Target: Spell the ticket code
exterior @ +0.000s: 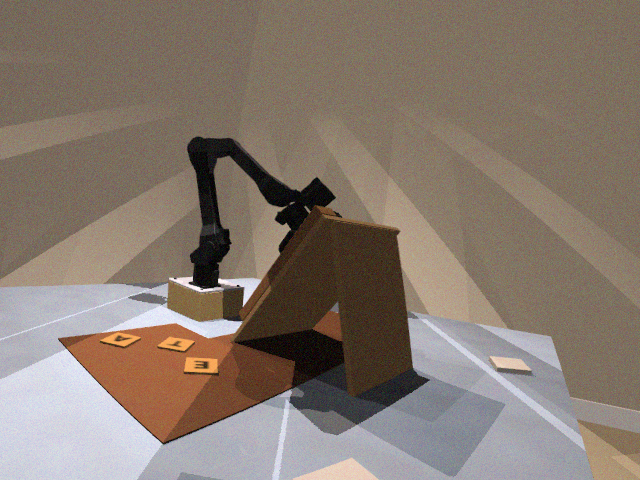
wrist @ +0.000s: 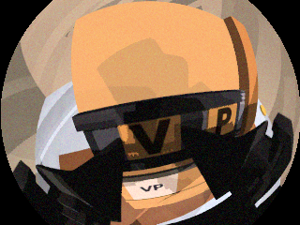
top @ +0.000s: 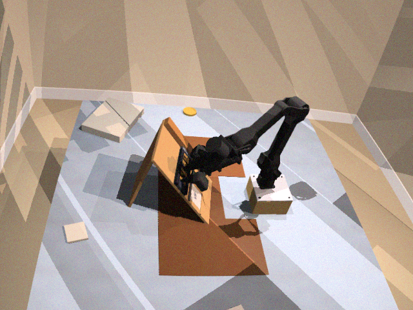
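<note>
My gripper tip is 8 cm above the white ticket, 5 cm past it and 3 cm to the right of it. Also, from my gripper tip: orange letter tile right at my gripper tip; then brown mat 16 cm below, 16 cm behind, 4 cm to the right; then pale square 39 cm ahead, 16 cm below, 11 cm to the left.
</note>
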